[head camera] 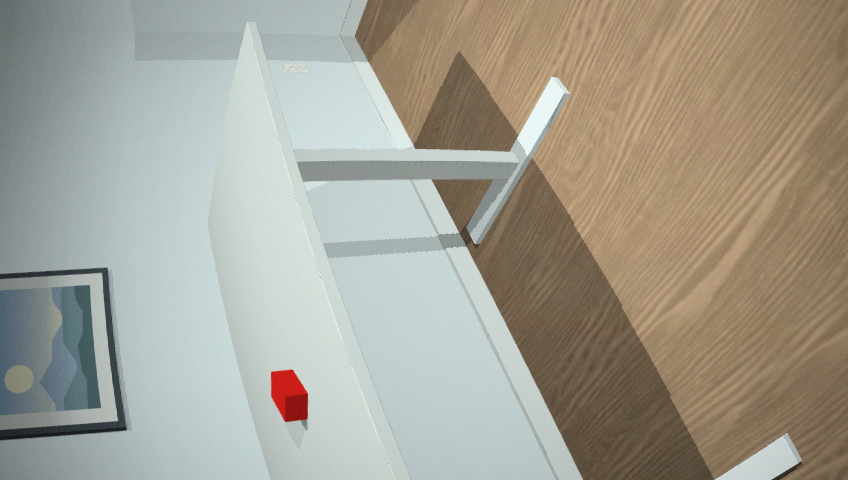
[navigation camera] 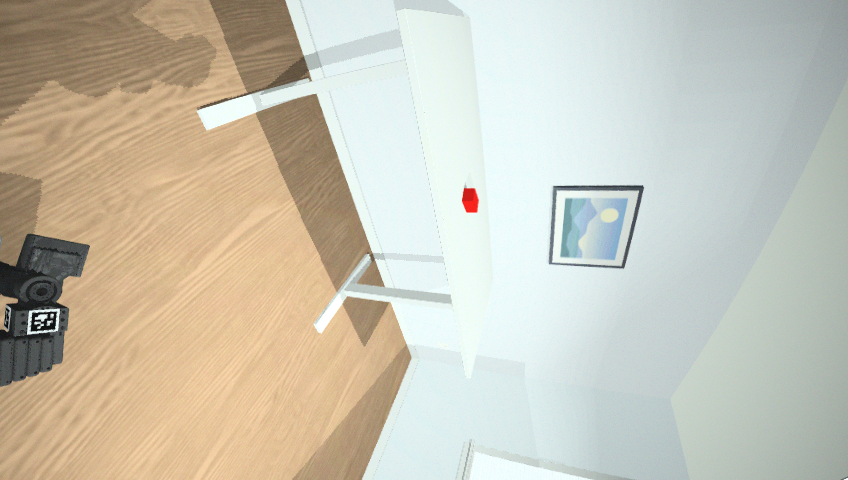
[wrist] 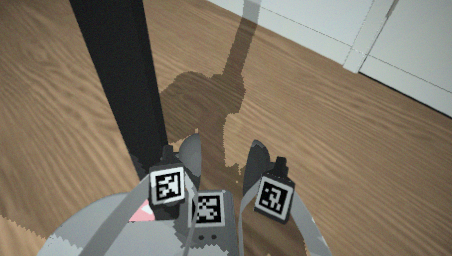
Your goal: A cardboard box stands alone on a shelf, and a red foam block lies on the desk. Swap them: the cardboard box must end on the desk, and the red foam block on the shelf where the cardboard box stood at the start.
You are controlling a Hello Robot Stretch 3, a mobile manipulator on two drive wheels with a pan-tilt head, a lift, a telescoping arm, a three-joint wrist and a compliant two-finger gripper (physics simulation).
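Places are measured from the robot's base along level axes (x ahead, y left, z up), in centimetres.
Where they show: gripper, fingertip midpoint: [wrist: 224, 155].
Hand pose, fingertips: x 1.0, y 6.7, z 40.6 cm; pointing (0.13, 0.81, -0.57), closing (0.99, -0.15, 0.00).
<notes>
Things, the pixels of their top centre, and the offset from my fingertips. "*": a spot on its surface instead. Level surfaces: height alone.
- red foam block at its top centre: [head camera: 277, 396] [navigation camera: 475, 200] dx +31.0, dy -125.7, dz +58.9 cm
- white desk at its surface level: dz +54.4 cm
- desk leg at a spot on its surface: [head camera: 410, 164] * dx -17.2, dy -176.9, dz +0.8 cm
The red foam block [head camera: 289, 395] [navigation camera: 470, 200] lies on the white desk [head camera: 255, 208] [navigation camera: 443, 71], which stands along the wall. In the head view, the block is in the lower left part, a little in from the desk's front edge. My gripper [wrist: 224, 155] is open and empty, with bare wood floor beyond its fingers in the wrist view. It is well apart from the block. Part of my wrist shows at the left edge of the navigation view; the fingertips are hidden there. The cardboard box and its shelf do not show in these views.
A desk leg [head camera: 410, 164] with a floor foot [head camera: 538, 121] stands under the desk. Another foot [navigation camera: 229, 110] reaches out over the floor. A framed picture [head camera: 77, 350] [navigation camera: 595, 228] hangs above. My black mast [wrist: 120, 75] stands beside the gripper in the wrist view.
</notes>
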